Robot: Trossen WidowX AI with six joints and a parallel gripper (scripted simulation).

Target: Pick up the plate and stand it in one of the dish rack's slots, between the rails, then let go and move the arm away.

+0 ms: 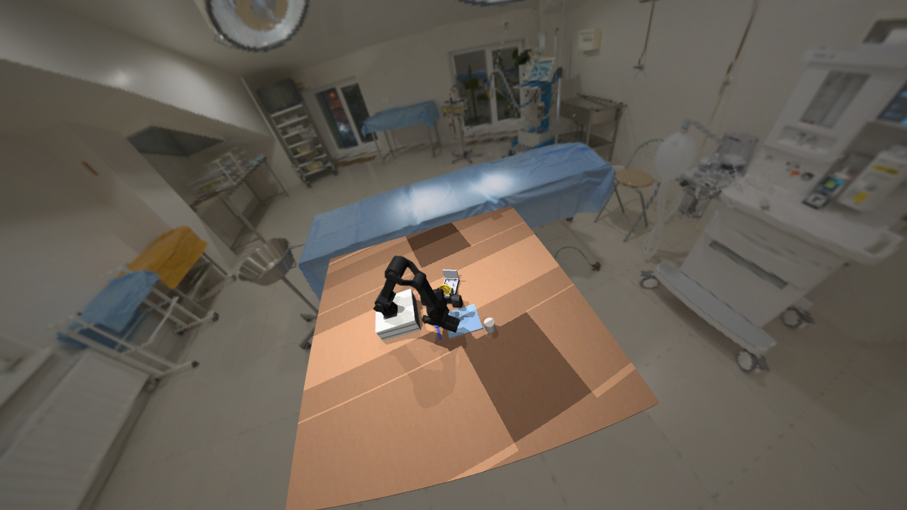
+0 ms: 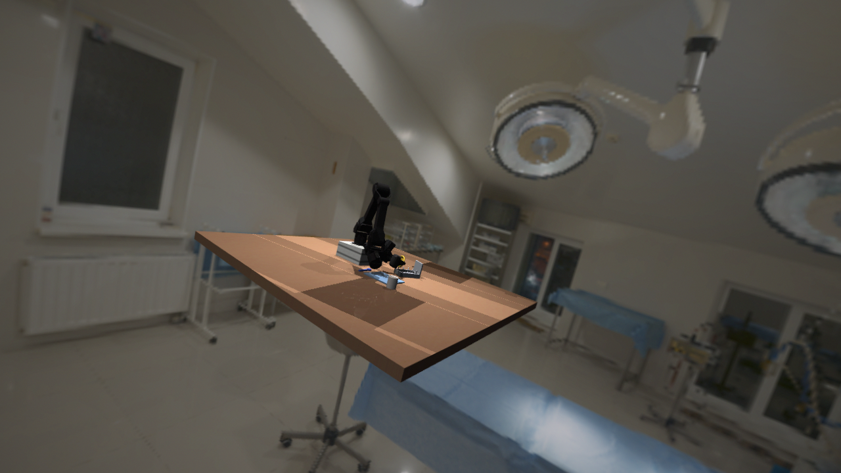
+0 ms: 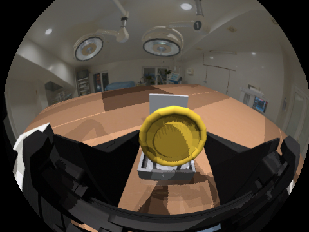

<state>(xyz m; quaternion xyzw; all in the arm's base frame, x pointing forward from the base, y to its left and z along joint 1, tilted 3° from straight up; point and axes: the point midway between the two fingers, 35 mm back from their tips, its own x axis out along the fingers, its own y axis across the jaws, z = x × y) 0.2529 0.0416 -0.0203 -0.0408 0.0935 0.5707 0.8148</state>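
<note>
The grey dish rack lies 1 cm ahead of my gripper tip, 4 cm to the left of it and 5 cm below it. Also, from my gripper tip: yellow plate (1 cm to the right); white cup (15 cm ahead, 22 cm to the right, 4 cm below); blue utensil (7 cm behind, 17 cm to the right, 7 cm below).
</note>
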